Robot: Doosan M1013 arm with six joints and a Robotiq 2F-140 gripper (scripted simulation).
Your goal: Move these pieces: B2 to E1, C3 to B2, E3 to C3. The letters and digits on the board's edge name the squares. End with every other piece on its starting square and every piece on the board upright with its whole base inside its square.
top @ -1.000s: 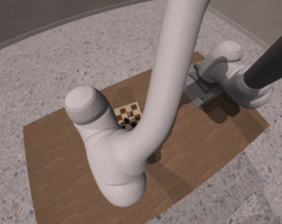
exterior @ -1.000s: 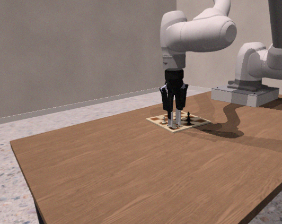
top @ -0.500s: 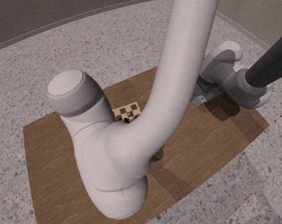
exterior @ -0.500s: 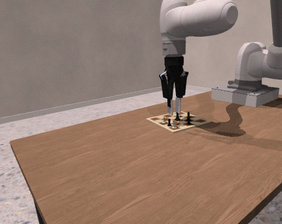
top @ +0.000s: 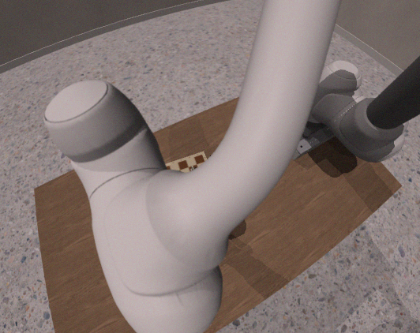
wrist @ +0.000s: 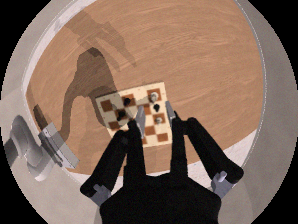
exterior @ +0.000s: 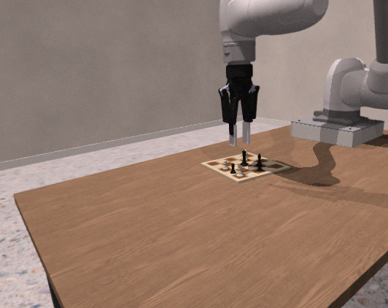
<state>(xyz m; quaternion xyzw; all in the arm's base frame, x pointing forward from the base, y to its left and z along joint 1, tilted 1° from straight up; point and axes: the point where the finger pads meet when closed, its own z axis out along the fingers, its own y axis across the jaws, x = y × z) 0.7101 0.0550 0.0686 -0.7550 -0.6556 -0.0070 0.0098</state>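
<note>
Now: the tall black piece 11 cm below my hand, 9 cm behind it and 6 cm to the right of it. Round my hand: chessboard: 14 cm below, 9 cm behind, 6 cm to the right.
</note>
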